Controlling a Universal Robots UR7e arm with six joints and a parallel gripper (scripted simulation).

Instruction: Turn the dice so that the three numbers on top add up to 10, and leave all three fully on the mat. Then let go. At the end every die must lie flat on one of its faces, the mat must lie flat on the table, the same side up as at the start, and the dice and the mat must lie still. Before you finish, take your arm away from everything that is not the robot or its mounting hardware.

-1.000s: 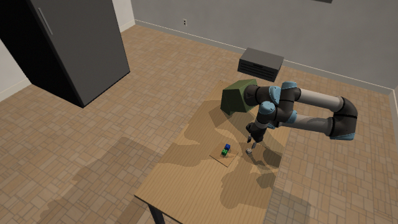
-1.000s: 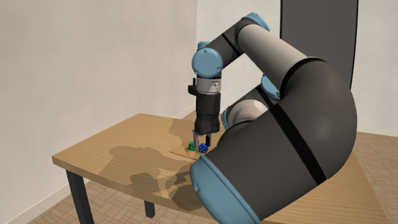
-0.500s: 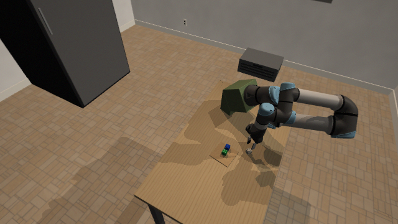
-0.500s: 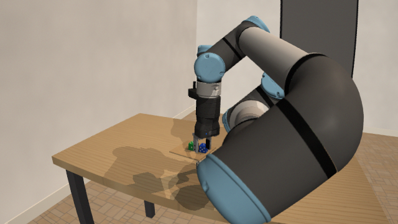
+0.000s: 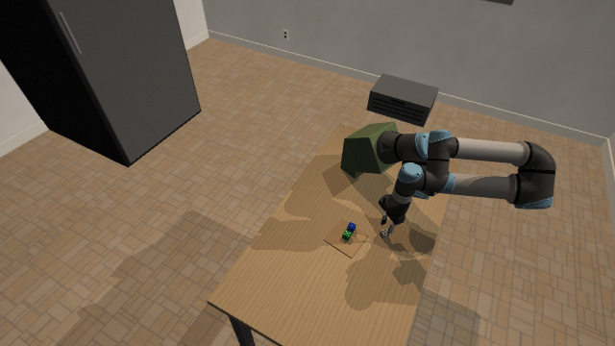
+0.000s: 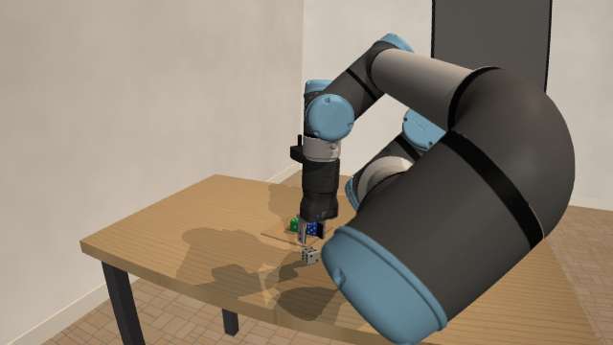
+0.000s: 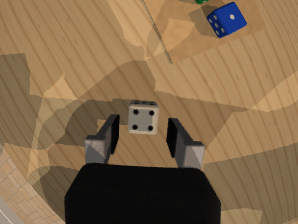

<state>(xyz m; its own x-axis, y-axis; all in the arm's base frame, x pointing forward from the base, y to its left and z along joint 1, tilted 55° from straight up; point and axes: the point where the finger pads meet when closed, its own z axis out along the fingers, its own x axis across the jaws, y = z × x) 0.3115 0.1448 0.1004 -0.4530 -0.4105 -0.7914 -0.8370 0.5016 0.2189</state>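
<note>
Now: hand 6 cm above the white die. From my hand the other things lie so: tan mat 12 cm to the right, 11 cm ahead, 7 cm below; then blue die 13 cm to the right, 6 cm ahead, 5 cm below; then green die 12 cm to the right, 11 cm ahead, 5 cm below.
</note>
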